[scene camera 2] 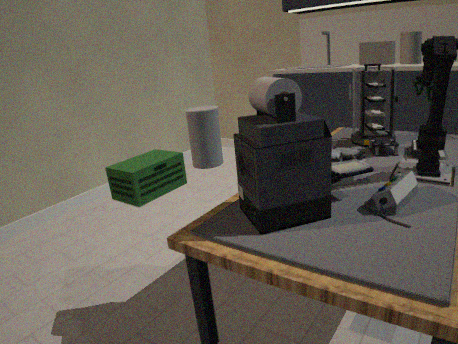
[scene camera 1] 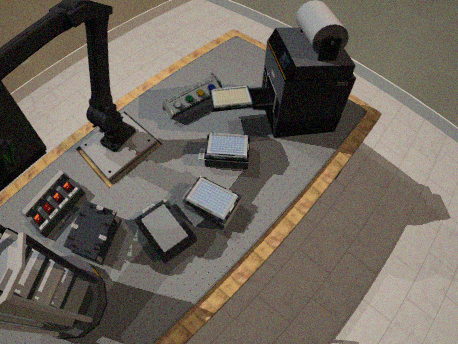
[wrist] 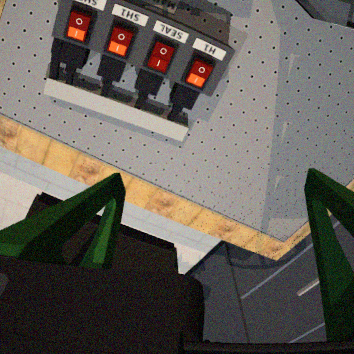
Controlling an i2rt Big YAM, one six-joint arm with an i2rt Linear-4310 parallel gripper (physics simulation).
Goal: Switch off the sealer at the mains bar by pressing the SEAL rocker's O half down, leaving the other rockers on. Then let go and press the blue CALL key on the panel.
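Places are measured from the arm's base along level axes (x back, y right, z up), in metres.
Pixels of known places: gripper, fingertip midpoint: (scene camera 2: pixel 423 98) (scene camera 1: pixel 4 178) (wrist: pixel 211 179); arm's base, origin of the base link: (scene camera 2: pixel 427 171) (scene camera 1: pixel 118 137).
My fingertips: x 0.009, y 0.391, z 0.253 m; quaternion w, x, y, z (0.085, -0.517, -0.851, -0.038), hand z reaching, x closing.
Note:
Ahead of a thing's pixels: the offset from my fingertips to its top centre.
The mains bar {dx +0.029, dy -0.052, dz -0.218 m} (scene camera 1: pixel 42 196) (wrist: pixel 141 47) has several red rockers, its labels upside down in the wrist view. The SEAL rocker {dx -0.002, dy -0.025, dz -0.218 m} (wrist: pixel 161 56) (scene camera 1: pixel 46 206) is unlit, dark red all over. The H1 rocker {dx +0.001, dy +0.024, dz -0.218 m} (wrist: pixel 199 73), the SH1 rocker {dx -0.005, dy -0.075, dz -0.218 m} (wrist: pixel 119 42) and the rocker {dx -0.008, dy -0.125, dz -0.218 m} (wrist: pixel 78 26) beyond it have glowing orange I halves. My gripper (wrist: pixel 211 179) is open, with nothing between its green fingers, above and apart from the bar. The panel {dx -0.150, dy -0.677, dz -0.187 m} (scene camera 1: pixel 195 96) (scene camera 2: pixel 405 192) stands across the table; its blue CALL key {dx -0.199, dy -0.738, dz -0.196 m} (scene camera 1: pixel 212 87) is at the end nearest the black machine.
The black machine {dx -0.520, dy -0.851, dz +0.185 m} (scene camera 1: pixel 310 95) (scene camera 2: pixel 285 175) carries a roll on top. A pale yellow plate {dx -0.319, dy -0.682, dz -0.141 m} (scene camera 1: pixel 231 97) lies between it and the panel. Two blue-white plates {dx -0.394, dy -0.534, dz -0.201 m} (scene camera 1: pixel 228 144) {dx -0.452, dy -0.347, dz -0.201 m} (scene camera 1: pixel 212 198), a grey-topped block {dx -0.377, dy -0.200, dz -0.233 m} (scene camera 1: pixel 164 228) and a black device {dx -0.194, dy -0.060, dz -0.195 m} (scene camera 1: pixel 91 231) stand on the table.

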